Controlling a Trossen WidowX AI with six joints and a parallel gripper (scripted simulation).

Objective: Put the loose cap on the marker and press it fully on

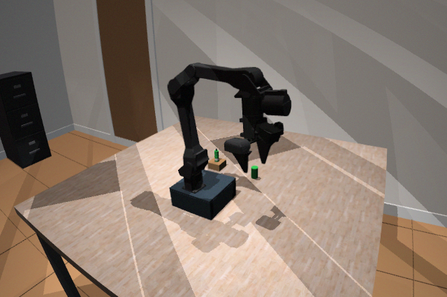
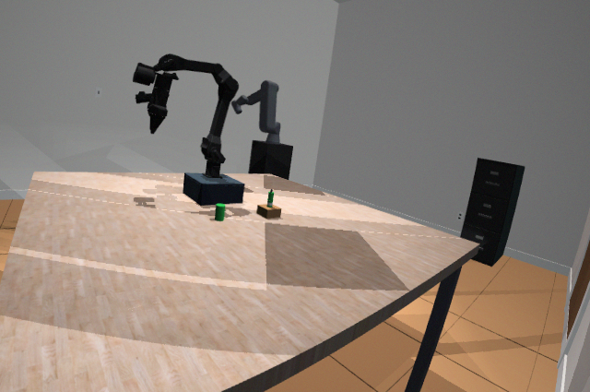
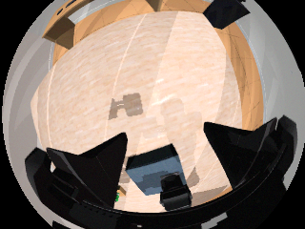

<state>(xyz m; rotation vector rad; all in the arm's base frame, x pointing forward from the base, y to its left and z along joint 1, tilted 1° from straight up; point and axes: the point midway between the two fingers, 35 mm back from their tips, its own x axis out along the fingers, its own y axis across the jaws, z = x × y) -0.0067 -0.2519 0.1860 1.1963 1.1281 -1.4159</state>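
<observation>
Right now my gripper tip is 300 mm short of the green cap, 210 mm above it and 170 mm to the right of it. Round my gripper tip: holder block (360 mm to the left, 290 mm ahead, 220 mm below).
</observation>
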